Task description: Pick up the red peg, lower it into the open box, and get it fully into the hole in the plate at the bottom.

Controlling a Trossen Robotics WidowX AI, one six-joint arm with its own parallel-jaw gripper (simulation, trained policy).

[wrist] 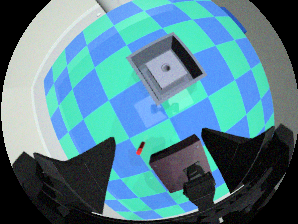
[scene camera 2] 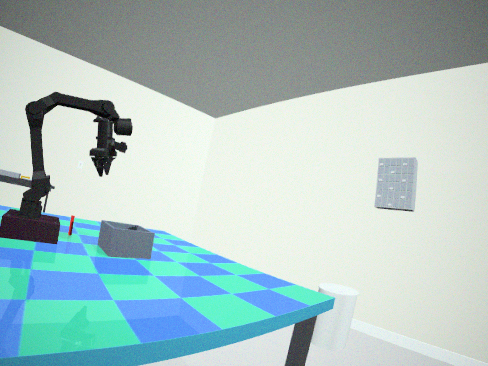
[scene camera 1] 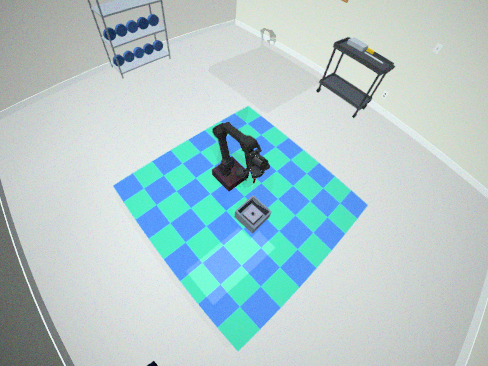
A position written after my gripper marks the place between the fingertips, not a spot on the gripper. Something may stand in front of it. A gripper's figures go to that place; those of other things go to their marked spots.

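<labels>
My gripper [wrist: 160,138] is 10 cm from the lens. A grey plate [wrist: 157,66] is 32 cm from the lens, while a box [wrist: 171,42] is 36 cm from the lens. Taking the grey plate and the box together, I find their marked spots 10 cm apart.
</labels>
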